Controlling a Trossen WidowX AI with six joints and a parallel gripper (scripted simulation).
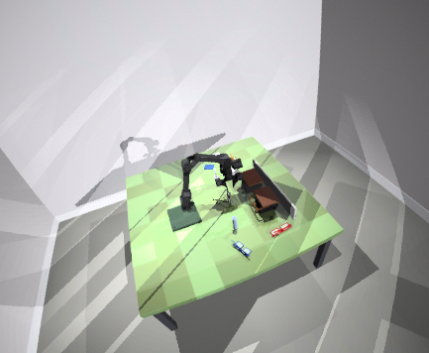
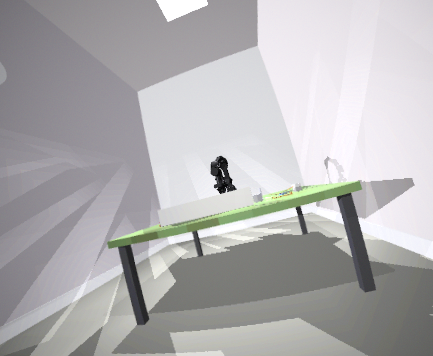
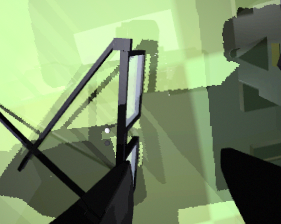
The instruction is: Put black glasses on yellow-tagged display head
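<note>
My gripper tip is 30 mm past the pale round disc, 260 mm to the right of it and 60 mm above it. Round my gripper tip: blue item 40 mm behind, 420 mm to the left, 80 mm below; grey wall panel 280 mm ahead, 90 mm to the right, 30 mm below.
</note>
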